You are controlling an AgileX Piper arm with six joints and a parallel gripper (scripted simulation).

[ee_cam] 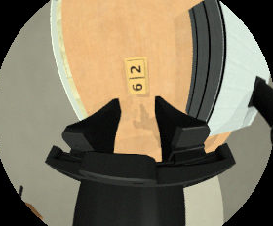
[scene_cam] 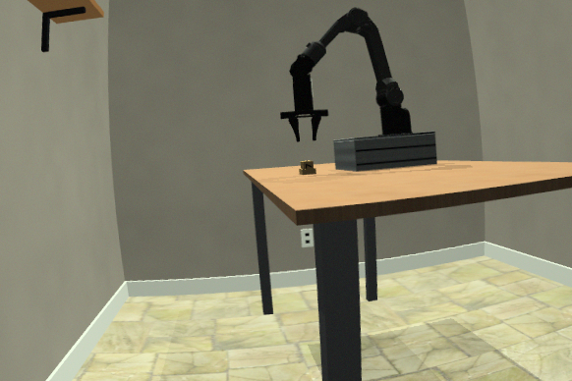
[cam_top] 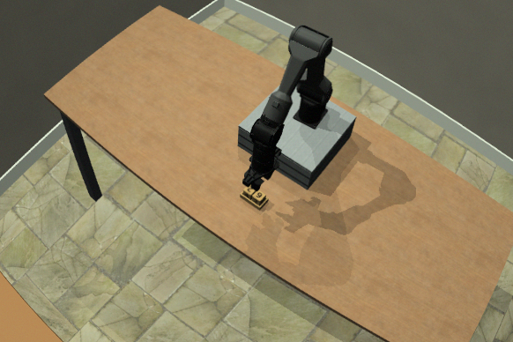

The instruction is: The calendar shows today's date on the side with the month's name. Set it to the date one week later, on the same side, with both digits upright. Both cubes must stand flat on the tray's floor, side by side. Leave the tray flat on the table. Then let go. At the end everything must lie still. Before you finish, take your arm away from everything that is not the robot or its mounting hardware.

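My hand is 80 mm above the digit cube. Round my hand: tan calendar tray 100 mm below, 20 mm to the right; then wooden cube 80 mm below, 30 mm to the right.
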